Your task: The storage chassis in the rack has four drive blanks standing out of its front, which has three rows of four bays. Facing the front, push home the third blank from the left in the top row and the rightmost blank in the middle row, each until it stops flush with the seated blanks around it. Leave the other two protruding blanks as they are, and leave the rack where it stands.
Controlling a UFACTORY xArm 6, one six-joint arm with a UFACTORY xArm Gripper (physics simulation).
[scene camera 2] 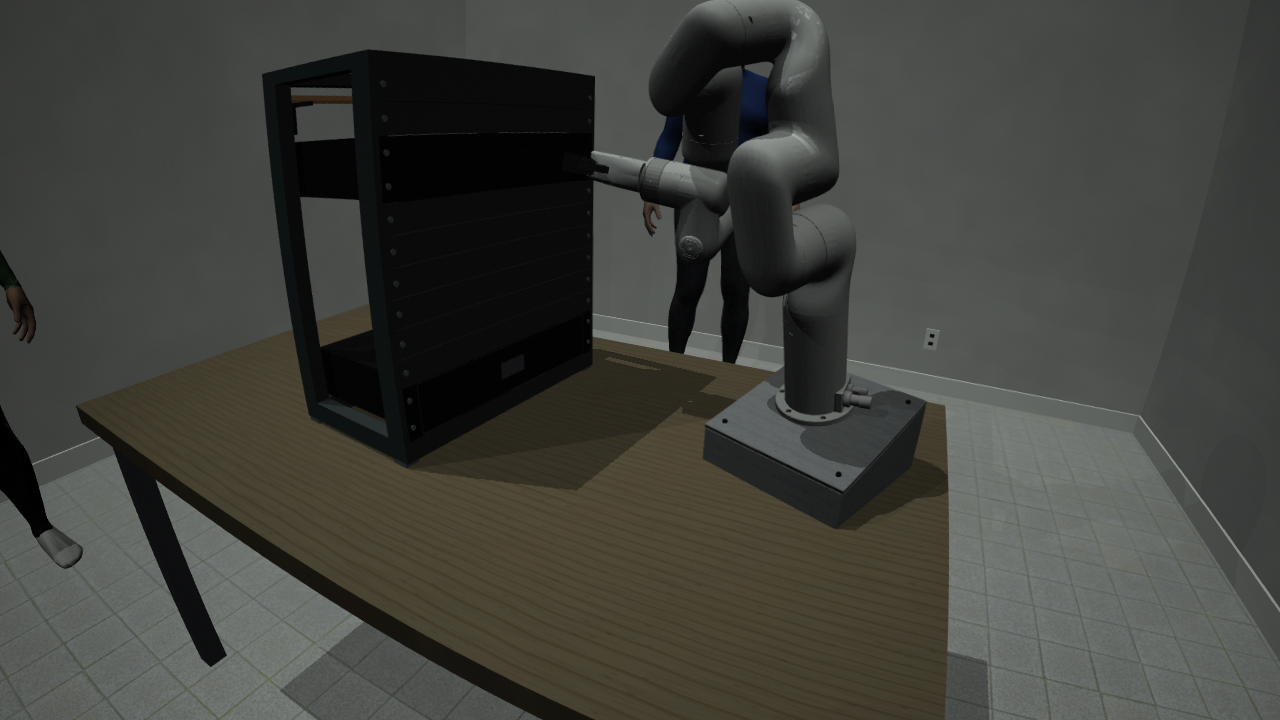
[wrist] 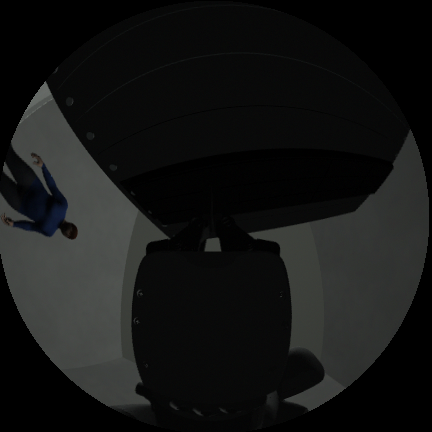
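Seen in the pictures: gripper, fingertip midpoint: (scene camera 2: 565, 161) (wrist: 212, 193); arm's base, link origin: (scene camera 2: 814, 402).
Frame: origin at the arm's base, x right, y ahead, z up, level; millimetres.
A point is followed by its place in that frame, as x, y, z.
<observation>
The rack (scene camera 2: 375, 268) @(-401, 507, 215) (wrist: 80, 119) @(84, 504, 216) stands upright on the table. The storage chassis (scene camera 2: 483, 165) @(-214, 480, 342) (wrist: 280, 182) @(-86, 485, 337) is a nearly black band high in the rack's front. Its bays and drive blanks are too dark to make out, so I cannot tell which blanks stand out or which are flush. My gripper (scene camera 2: 572, 162) @(-11, 486, 340) (wrist: 212, 193) @(-11, 486, 340) is shut and holds nothing. In the scene view its dark fingers reach to the chassis front near the far side of the rack. Whether the fingertips touch a blank I cannot tell.
Dark panels (scene camera 2: 492, 259) @(-186, 496, 190) (wrist: 225, 80) @(-39, 501, 236) fill the rack front below the chassis. A lower unit (scene camera 2: 465, 380) @(-264, 494, 5) with a small grey plate sits near the rack's foot. The arm's base block (scene camera 2: 778, 465) @(-144, 4, -43) stands on the wooden table (scene camera 2: 572, 573) @(-432, 146, -96). A person in blue (wrist: 42, 207) stands beyond the table.
</observation>
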